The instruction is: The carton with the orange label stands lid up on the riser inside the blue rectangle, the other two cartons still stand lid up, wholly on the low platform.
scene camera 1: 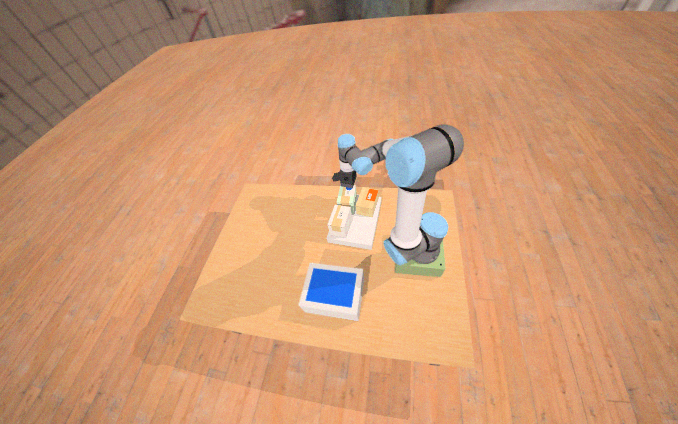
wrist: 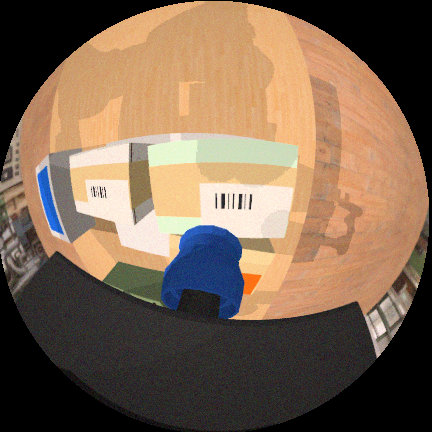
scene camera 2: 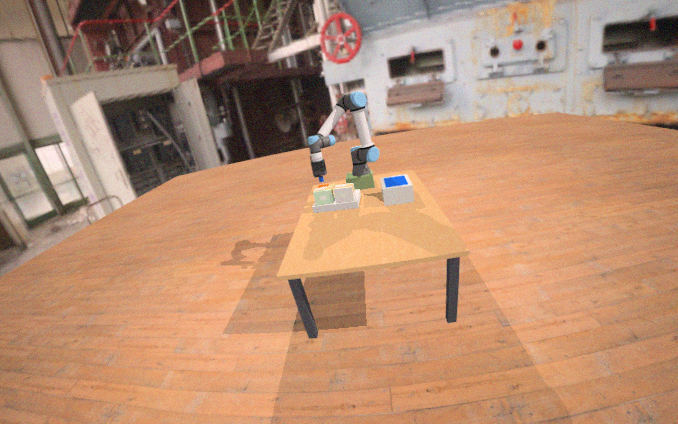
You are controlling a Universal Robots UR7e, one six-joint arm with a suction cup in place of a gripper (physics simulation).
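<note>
The carton with the orange label [scene camera 1: 367, 206] [scene camera 2: 323, 186] [wrist: 251, 283] stands lid up on the low platform [scene camera 1: 357, 238] [scene camera 2: 336, 207] [wrist: 142, 237]; my cup hides much of it in the wrist view. A pale green carton [scene camera 1: 345, 198] [scene camera 2: 323, 197] [wrist: 175, 192] and a white carton [scene camera 1: 340, 220] [scene camera 2: 344, 193] [wrist: 100, 171] also stand lid up on the platform. My suction gripper [scene camera 1: 349, 188] [scene camera 2: 321, 179] [wrist: 210, 240], with its blue cup, is open and holds nothing. It hangs a little above the cartons, near the green and orange-labelled ones. The blue rectangle [scene camera 1: 332, 287] [scene camera 2: 396, 181] [wrist: 50, 200] bears no carton.
The white riser [scene camera 1: 327, 310] [scene camera 2: 399, 195] [wrist: 66, 202] carries the blue rectangle and stands apart from the platform. The arm's green base [scene camera 1: 420, 269] [scene camera 2: 360, 180] [wrist: 135, 280] stands beside them. The white carton stands on the platform's end nearer the riser.
</note>
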